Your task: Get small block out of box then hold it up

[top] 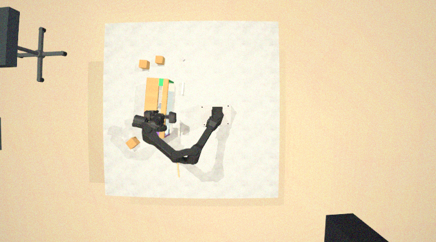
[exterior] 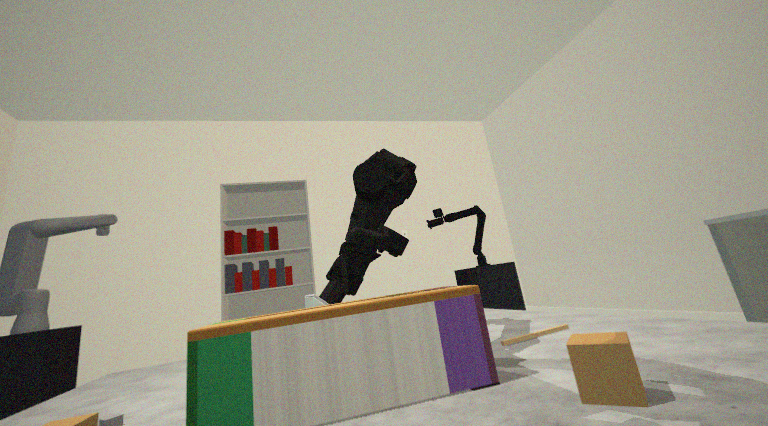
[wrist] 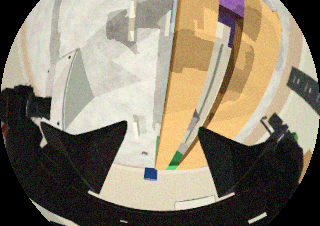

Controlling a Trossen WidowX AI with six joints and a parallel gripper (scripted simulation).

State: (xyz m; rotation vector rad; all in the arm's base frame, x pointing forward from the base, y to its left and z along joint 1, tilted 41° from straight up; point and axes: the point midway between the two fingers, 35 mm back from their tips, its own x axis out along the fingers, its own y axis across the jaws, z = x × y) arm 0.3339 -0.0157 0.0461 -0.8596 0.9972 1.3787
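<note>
The grey block is 5 cm below my gripper tip, 4 cm ahead of it and 3 cm to the right of it. From my gripper tip the other things lie so: orange cube 27 cm ahead, 23 cm to the left, 11 cm below; then thin wooden stick 39 cm to the left, 14 cm below, 4 cm behind.
</note>
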